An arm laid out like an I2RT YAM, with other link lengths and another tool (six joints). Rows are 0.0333 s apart.
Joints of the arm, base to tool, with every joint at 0 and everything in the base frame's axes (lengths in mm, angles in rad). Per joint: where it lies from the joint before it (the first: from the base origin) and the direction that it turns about. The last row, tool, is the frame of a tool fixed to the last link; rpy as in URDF.
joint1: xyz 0 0 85 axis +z
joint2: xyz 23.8 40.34 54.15 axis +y
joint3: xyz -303.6 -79.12 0 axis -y
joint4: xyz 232.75 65.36 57 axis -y
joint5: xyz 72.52 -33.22 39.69 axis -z
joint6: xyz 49.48 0 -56.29 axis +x
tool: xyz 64 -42 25 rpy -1.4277 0.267 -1.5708
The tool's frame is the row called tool.
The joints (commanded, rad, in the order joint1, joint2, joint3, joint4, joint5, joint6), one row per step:
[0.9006, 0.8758, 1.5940, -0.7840, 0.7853, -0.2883]
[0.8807, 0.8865, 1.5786, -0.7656, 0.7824, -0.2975]
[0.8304, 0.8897, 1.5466, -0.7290, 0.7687, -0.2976]
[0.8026, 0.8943, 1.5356, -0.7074, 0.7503, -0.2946]
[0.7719, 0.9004, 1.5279, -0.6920, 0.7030, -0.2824]
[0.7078, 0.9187, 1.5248, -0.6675, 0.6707, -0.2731]
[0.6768, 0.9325, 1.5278, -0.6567, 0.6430, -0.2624]
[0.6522, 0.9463, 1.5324, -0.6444, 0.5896, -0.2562]
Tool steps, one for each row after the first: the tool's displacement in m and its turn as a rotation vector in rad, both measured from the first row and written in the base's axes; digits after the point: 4 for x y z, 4 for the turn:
[0.0050, 0.0037, -0.0023, -0.0150, 0.0040, -0.0166]
[0.0108, 0.0031, -0.0068, -0.0133, 0.0041, -0.0532]
[0.0143, 0.0035, -0.0077, -0.0050, 0.0014, -0.0628]
[0.0187, 0.0063, -0.0091, 0.0104, 0.0036, -0.0469]
[0.0265, 0.0043, -0.0091, 0.0234, 0.0033, -0.0791]
[0.0318, 0.0050, -0.0089, 0.0353, 0.0052, -0.0830]
[0.0376, 0.0095, -0.0079, 0.0458, 0.0060, -0.0546]

